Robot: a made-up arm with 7 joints.
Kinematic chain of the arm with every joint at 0, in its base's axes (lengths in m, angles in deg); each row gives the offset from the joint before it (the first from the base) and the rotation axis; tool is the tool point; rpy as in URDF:
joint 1: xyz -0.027 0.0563 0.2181 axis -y
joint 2: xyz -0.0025 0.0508 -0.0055 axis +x
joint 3: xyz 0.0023 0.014 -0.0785 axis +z
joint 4: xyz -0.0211 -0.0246 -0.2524 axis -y
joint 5: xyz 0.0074 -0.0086 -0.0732 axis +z
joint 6: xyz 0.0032 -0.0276 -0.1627 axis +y
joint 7: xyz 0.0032 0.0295 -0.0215 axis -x
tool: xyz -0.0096 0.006 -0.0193 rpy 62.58 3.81 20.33
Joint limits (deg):
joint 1: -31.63..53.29
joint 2: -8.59..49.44
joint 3: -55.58..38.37
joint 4: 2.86..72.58
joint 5: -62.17..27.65
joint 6: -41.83..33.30
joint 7: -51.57..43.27
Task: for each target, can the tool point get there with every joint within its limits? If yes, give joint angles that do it. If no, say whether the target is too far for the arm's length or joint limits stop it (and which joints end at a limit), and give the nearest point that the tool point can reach.
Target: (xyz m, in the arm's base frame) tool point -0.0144 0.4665 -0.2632
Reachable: yes | joints -5.56 39.24 4.34 18.01 16.14 17.82 26.34
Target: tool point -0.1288 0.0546 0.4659
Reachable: no: joint limits stop it (at a limit: joint 1, joint 2, joint 3, joint 4, joint 6, joint 7) | nearest point 0.2127 0.4828 0.2966 | short by 0.573 m
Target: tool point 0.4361 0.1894 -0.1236
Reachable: yes | joints 46.17 17.86 -44.75 31.46 -19.58 -0.54 0.82
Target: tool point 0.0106 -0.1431 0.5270
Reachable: no: joint limits stop it (at a limit: joint 1, joint 2, joint 4, joint 6) | nearest point 0.3571 -0.1111 0.1415 | short by 0.519 m
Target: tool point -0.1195 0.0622 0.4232
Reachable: no: joint limits stop it (at a limit: joint 1, joint 2, joint 3, joint 4, joint 6, joint 7) | nearest point 0.2124 0.4830 0.2965 | short by 0.551 m
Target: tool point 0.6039 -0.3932 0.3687
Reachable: no: too far | nearest point 0.3876 -0.1049 0.1421 | short by 0.426 m
